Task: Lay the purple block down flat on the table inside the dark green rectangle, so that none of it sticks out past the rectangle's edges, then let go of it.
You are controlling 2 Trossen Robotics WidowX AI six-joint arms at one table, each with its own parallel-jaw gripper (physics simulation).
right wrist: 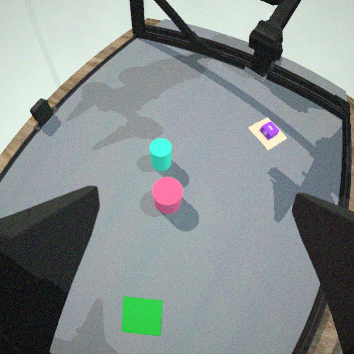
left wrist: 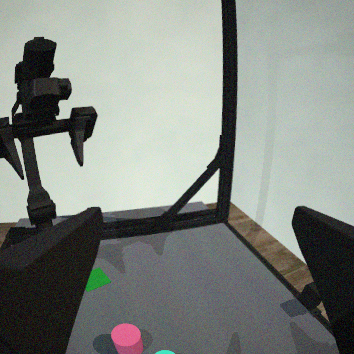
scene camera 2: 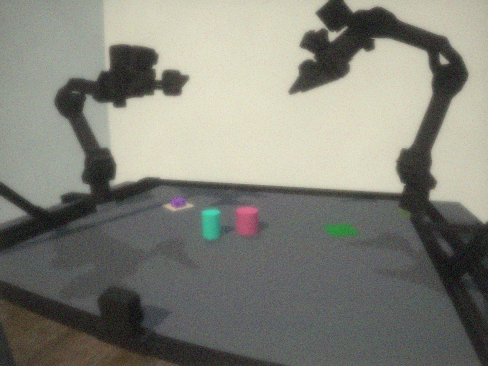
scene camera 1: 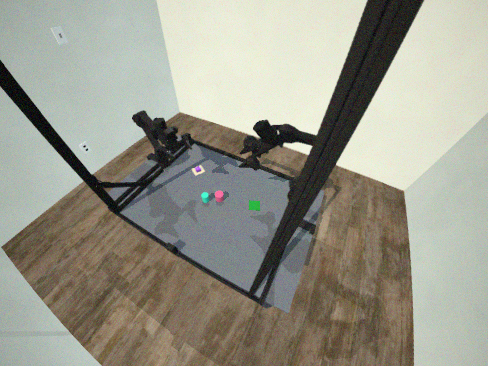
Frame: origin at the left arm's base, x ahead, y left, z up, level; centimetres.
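Where they show: left gripper, fingertip midpoint: [left wrist: 202, 217] [scene camera 2: 172, 75] [scene camera 1: 183, 153]; right gripper, fingertip midpoint: [right wrist: 201, 200] [left wrist: 52, 170] [scene camera 2: 294, 92] [scene camera 1: 239, 160]; left arm's base, origin of the base link: [right wrist: 258, 67] [scene camera 2: 101, 201] [scene camera 1: 165, 164]; right arm's base, origin of the base link: [scene camera 2: 414, 208].
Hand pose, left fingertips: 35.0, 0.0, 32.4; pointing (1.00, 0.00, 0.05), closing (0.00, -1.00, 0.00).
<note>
Things, the pixels of their top centre, and the offset from my left fingertips, as dx, dy, dz. "pt": a spot on its surface instead.
- small purple block, middle of its top: [right wrist: 270, 127] [scene camera 2: 178, 199] [scene camera 1: 197, 168] -16.2, +14.2, -32.4
- beige square, surface spot: [scene camera 2: 169, 206] pt -17.9, +12.2, -34.2
- green rectangle, surface spot: [right wrist: 142, 316] [scene camera 2: 340, 229] [left wrist: 92, 278] [scene camera 1: 254, 205] pt +29.6, +21.0, -34.2
- teal cylinder, middle of its top: [right wrist: 160, 146] [scene camera 2: 210, 212] [scene camera 1: 204, 195] +6.9, +2.6, -28.9
- pink cylinder, middle of its top: [right wrist: 167, 190] [left wrist: 125, 334] [scene camera 2: 247, 210] [scene camera 1: 219, 194] +11.8, +9.2, -29.4
The small purple block [scene camera 1: 198, 169] [scene camera 2: 178, 202] [right wrist: 269, 130] sits on a beige square [scene camera 1: 201, 173] [scene camera 2: 169, 206] [right wrist: 258, 131]. The green rectangle [scene camera 1: 254, 205] [scene camera 2: 341, 230] [left wrist: 98, 279] [right wrist: 142, 316] lies flat on the table, bare, apart from the block; my left finger partly covers it in the left wrist view. My left gripper [scene camera 2: 188, 78] [left wrist: 202, 217] is open and empty, high above the table. My right gripper [scene camera 2: 291, 93] [left wrist: 52, 170] [right wrist: 201, 200] is open and empty, also high above the table, away from the block.
A teal cylinder [scene camera 1: 205, 197] [scene camera 2: 211, 224] [right wrist: 161, 155] and a pink cylinder [scene camera 1: 219, 196] [scene camera 2: 247, 221] [left wrist: 127, 338] [right wrist: 167, 195] stand upright between block and rectangle. Dark frame bars edge the table. An olive patch [scene camera 2: 404, 213] shows by the right arm's base.
</note>
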